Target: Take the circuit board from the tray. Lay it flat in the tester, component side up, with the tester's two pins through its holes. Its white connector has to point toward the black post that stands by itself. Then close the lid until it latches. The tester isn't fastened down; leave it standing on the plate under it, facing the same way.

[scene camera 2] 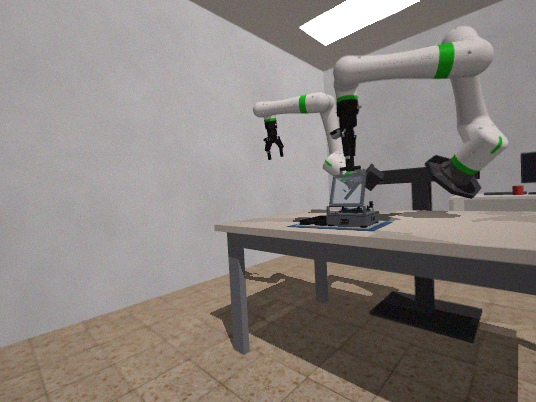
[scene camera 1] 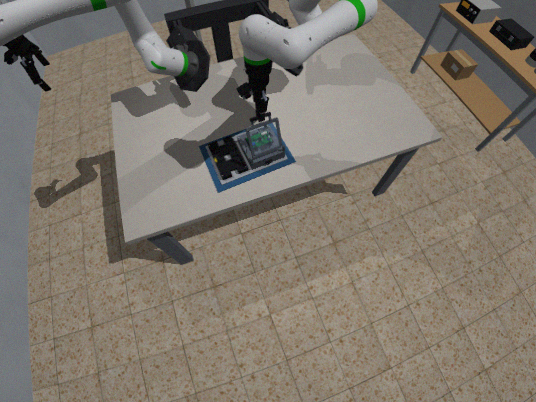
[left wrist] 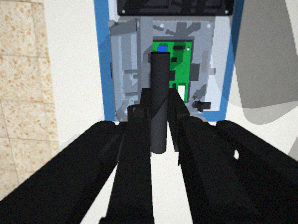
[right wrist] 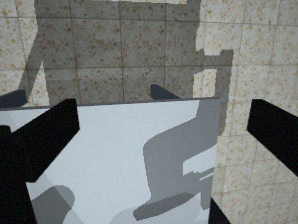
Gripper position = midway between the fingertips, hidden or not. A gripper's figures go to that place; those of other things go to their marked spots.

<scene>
My left gripper (left wrist: 158, 101) is 17 cm from the lens. A grey tester (left wrist: 199, 33): 36 cm from the lens. A green circuit board (left wrist: 180, 57) is 34 cm from the lens.
</scene>
